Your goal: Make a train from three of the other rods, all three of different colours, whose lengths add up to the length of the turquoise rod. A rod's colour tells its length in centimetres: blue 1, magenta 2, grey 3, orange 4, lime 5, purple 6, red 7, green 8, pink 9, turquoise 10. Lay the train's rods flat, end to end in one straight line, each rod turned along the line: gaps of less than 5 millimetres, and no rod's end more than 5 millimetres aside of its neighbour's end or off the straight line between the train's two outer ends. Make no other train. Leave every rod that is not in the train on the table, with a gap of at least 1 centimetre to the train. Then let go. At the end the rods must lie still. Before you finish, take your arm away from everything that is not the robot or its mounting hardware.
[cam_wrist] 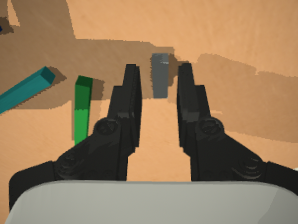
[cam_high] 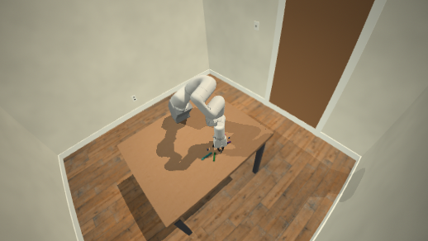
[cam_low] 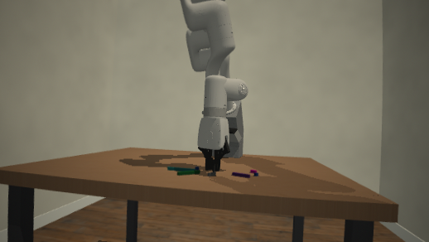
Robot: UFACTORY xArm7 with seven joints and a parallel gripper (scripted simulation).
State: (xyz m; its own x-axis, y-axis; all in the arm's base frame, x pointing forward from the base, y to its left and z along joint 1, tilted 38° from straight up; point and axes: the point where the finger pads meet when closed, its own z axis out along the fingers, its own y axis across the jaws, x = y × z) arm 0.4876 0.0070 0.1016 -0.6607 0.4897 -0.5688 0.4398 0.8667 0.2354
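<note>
Now: the small grey rod 30 mm below my hand. The rest, counted from my hand: green rod: 80 mm to the right, 30 mm below; then purple rod: 10 mm behind, 90 mm to the left, 30 mm below; then turquoise rod: 50 mm behind, 110 mm to the right, 30 mm below.
</note>
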